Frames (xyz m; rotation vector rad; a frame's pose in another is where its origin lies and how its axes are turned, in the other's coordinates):
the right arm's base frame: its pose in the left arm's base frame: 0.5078 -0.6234 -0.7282 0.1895 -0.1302 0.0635
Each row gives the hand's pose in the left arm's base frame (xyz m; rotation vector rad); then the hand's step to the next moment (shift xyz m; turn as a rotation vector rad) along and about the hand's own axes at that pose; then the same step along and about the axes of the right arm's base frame.
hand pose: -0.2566 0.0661 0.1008 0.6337 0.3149 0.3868
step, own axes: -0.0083 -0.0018 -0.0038 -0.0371 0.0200 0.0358
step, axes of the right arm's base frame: -0.0088 -0.0028 -0.0010 -0.0181 -0.0092 0.0514
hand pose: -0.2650 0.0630 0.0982 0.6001 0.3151 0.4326
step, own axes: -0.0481 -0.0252 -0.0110 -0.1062 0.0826 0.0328
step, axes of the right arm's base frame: -0.0421 -0.0358 -0.0040 -0.0898 0.0198 0.1035
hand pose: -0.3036 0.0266 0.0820 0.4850 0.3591 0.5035
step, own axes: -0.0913 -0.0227 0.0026 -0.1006 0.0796 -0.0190
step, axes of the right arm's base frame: -0.0666 -0.0593 0.0299 -0.1119 0.0312 0.0576
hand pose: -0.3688 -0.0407 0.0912 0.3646 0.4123 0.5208
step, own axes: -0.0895 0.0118 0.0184 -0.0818 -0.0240 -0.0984
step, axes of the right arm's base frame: -0.0621 -0.0290 0.0616 -0.1114 -0.0461 -0.0492
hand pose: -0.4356 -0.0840 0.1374 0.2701 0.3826 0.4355
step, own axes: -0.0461 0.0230 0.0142 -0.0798 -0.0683 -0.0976
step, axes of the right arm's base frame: -0.0361 0.0060 0.0390 -0.0976 -0.0873 -0.0583
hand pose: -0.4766 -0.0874 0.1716 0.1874 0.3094 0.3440
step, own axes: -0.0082 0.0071 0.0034 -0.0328 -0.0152 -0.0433
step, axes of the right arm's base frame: -0.0072 0.0050 0.0072 -0.0444 -0.0234 -0.0257
